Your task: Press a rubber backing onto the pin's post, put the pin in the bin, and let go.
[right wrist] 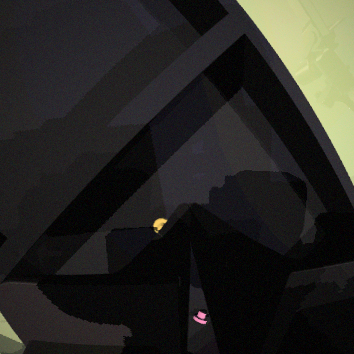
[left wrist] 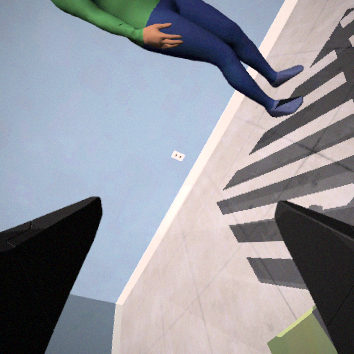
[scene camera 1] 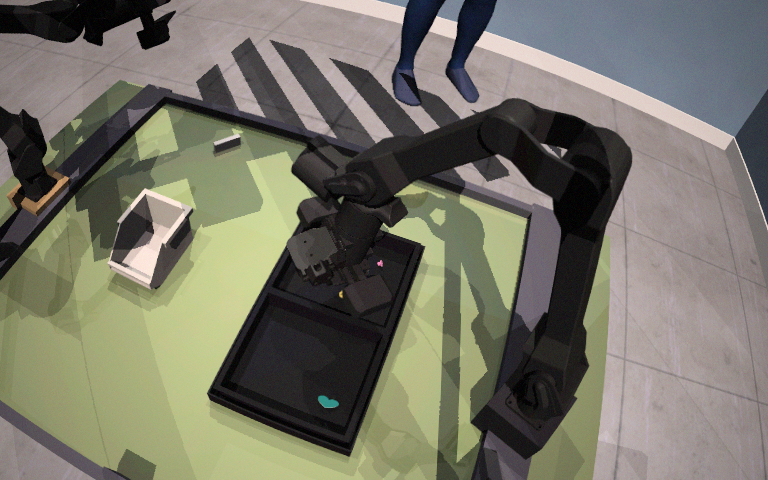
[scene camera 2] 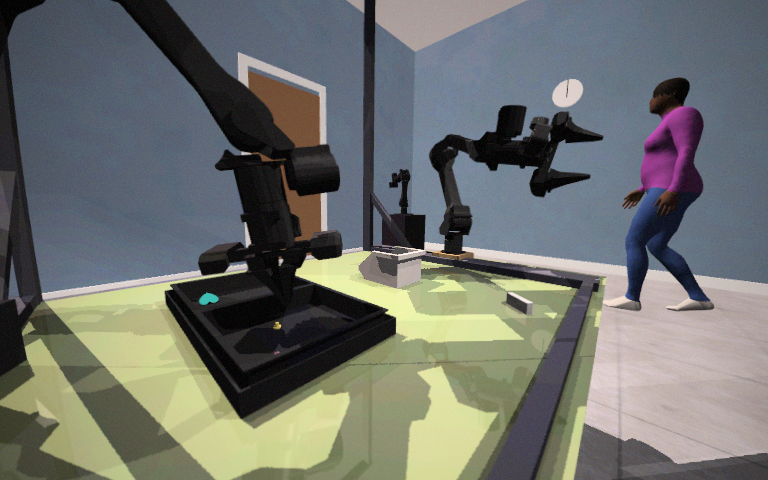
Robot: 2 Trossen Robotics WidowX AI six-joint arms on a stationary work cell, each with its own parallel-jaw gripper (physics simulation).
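Frame: origin at the left arm's base, x right, y ahead, z up, level; metres.
Seen in the pictures: left gripper, fingertip midpoint: [left wrist: 189, 207] [scene camera 2: 596, 157]; right gripper, fingertip midpoint: [right wrist: 187, 211] [scene camera 1: 329, 283] [scene camera 2: 288, 304]; left arm's base at its link origin: [scene camera 1: 37, 186] [scene camera 2: 453, 252]; right arm's base at its link origin: [scene camera 1: 534, 401].
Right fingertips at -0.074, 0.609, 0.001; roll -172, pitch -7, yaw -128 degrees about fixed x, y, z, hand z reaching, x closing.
Offsets run from my right fingertips to a thing's top centre, as dx, dy, dz. "*": to the spot under its first point.
The teal heart-shaped pin @(+0.174, +0.071, -0.010) [scene camera 1: 327, 401] [scene camera 2: 208, 298] lies in the larger compartment of the black tray @(+0.049, +0.016, +0.004) [scene camera 1: 283, 425] [scene camera 2: 317, 362]; its post is not visible. A yellow rubber backing @(-0.008, +0.022, -0.021) [scene camera 1: 340, 294] [scene camera 2: 276, 326] [right wrist: 160, 224] and a pink one @(-0.089, +0.052, -0.018) [scene camera 1: 380, 263] [scene camera 2: 276, 352] [right wrist: 200, 316] lie in the smaller compartment. My right gripper [scene camera 2: 284, 302] [right wrist: 187, 211] is shut and empty, pointing down low over that compartment, its tips beside the yellow backing. My left gripper [scene camera 2: 595, 156] [left wrist: 189, 207] is open and empty, raised away from the tray. The pale bin @(* +0.057, -0.321, -0.028) [scene camera 1: 148, 243] [scene camera 2: 406, 271] stands apart from the tray.
A small white block @(-0.224, -0.333, -0.012) [scene camera 1: 227, 142] [scene camera 2: 519, 302] lies on the green table top near the dark frame edge [scene camera 1: 226, 120] [scene camera 2: 543, 407]. In scene camera 1 the bin lies left of the tray. People stand beyond the table.
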